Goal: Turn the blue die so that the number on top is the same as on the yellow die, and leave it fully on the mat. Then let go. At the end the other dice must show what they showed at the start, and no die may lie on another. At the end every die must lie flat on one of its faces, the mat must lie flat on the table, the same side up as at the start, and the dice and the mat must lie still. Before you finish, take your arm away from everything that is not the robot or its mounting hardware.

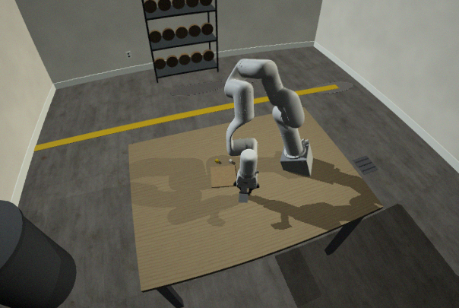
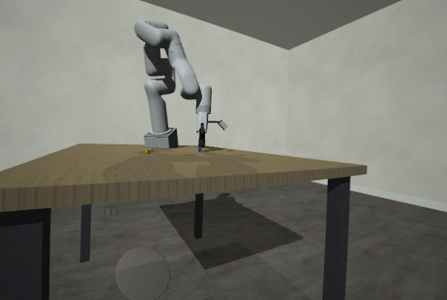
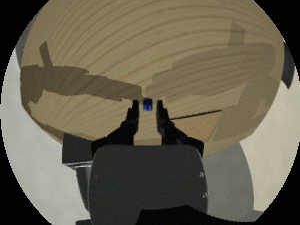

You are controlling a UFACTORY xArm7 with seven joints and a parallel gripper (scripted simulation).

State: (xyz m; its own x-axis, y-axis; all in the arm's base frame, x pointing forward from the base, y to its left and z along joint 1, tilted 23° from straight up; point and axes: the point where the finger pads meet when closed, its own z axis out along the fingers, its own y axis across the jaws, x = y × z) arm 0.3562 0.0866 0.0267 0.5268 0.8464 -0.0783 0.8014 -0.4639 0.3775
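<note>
Now: hand 30 mm above the blue die and 10 mm to the left of it. Round my hand: yellow die (280 mm to the right, 40 mm ahead, 30 mm below); white die (240 mm to the right, 30 mm below, 30 mm behind); tan mat (160 mm to the right, 50 mm ahead, 40 mm below).
</note>
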